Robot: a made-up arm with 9 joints. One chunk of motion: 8 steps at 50 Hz.
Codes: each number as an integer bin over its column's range. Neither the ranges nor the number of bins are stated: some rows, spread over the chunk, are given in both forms.
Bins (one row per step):
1: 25 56 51 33 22 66
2: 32 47 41 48 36 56
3: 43 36 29 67 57 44
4: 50 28 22 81 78 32
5: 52 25 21 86 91 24
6: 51 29 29 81 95 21
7: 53 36 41 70 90 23
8: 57 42 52 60 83 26
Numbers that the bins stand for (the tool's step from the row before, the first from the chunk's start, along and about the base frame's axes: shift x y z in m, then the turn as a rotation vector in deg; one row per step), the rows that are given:
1: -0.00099 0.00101 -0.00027 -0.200 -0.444 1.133
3: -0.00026 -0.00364 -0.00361 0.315 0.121 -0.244
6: 0.00006 -0.00526 -0.00361 0.527 0.735 -1.685
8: 0.00030 -0.00224 -0.00012 0.209 0.541 -1.372
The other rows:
2: -0.00071 -0.00108 -0.00179 0.027 -0.218 0.507
4: 0.00002 -0.00549 -0.00467 0.527 0.461 -0.996
5: 0.00010 -0.00619 -0.00482 0.603 0.671 -1.497
7: 0.00014 -0.00364 -0.00179 0.361 0.655 -1.560

